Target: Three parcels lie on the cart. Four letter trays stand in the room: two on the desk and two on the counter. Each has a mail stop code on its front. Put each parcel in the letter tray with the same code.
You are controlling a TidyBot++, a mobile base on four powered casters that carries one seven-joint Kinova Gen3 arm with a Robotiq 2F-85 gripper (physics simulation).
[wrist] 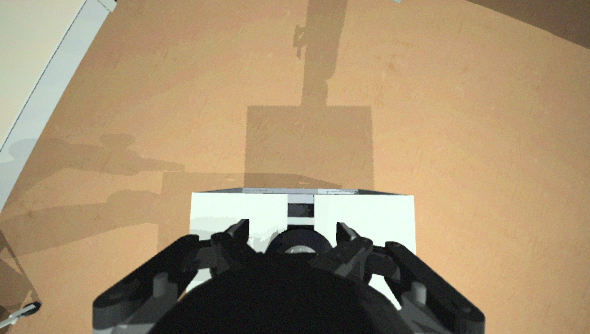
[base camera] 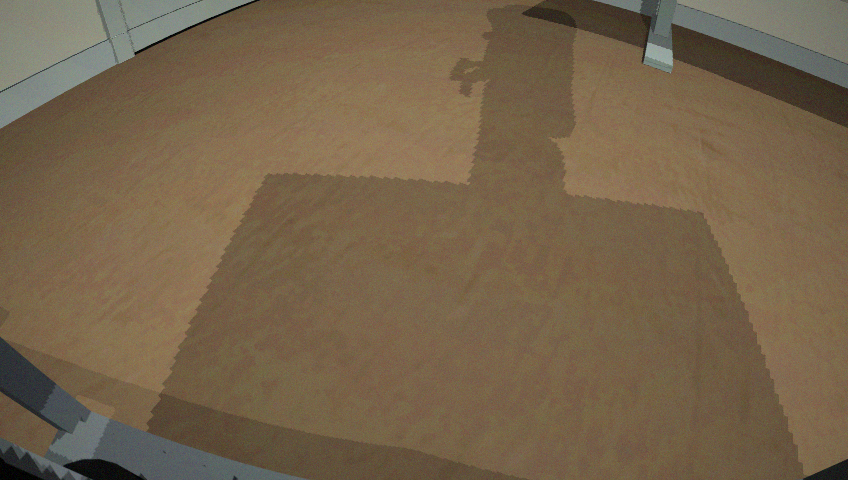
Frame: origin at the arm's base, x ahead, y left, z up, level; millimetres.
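Seen in the pictures: gripper, between the fingertips: (wrist: 292,230).
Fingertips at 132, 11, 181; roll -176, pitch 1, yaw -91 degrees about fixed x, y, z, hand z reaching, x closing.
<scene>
A point is followed by its place in that frame, as x, y, z.
My gripper (wrist: 292,230) {132, 11, 181} is open in the wrist view, with its two black fingertips wide apart and no parcel between them. It hangs over the white top of the robot's own base (wrist: 365,215) {107, -143, -14}. The parcels, the cart that holds them and the letter trays do not show in the base camera view or the wrist view.
A table leg with a pale foot (base camera: 658,56) stands at the upper right of the base camera view, near a wall (base camera: 767,44) {1663, -1201, -348}. Another wall with a pale skirting (base camera: 53,74) {933, 1162, -334} (wrist: 65,72) {734, 1243, -369} runs along the left. Shadows of the robot fall on the wooden floor (base camera: 357,118) {702, 172, -397} (wrist: 475,150) {335, -842, -397}.
</scene>
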